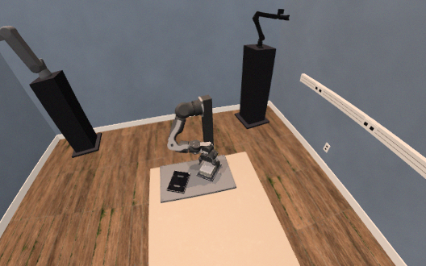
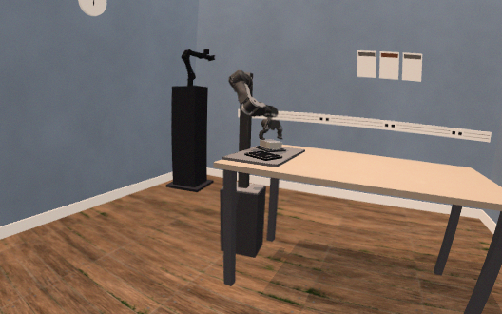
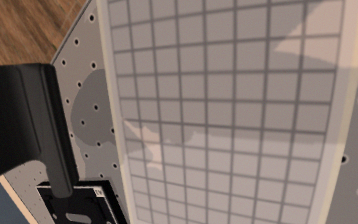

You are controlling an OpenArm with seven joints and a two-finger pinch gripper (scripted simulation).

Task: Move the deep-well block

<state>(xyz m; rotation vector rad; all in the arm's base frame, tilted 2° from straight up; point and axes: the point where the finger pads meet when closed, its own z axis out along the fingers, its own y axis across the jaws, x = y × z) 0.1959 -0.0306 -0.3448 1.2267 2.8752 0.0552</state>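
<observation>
Now: the 96-well deep-well block 30 mm below my hand. Also, from my hand: black plate nest (10 mm ahead, 230 mm to the right, 60 mm below).
</observation>
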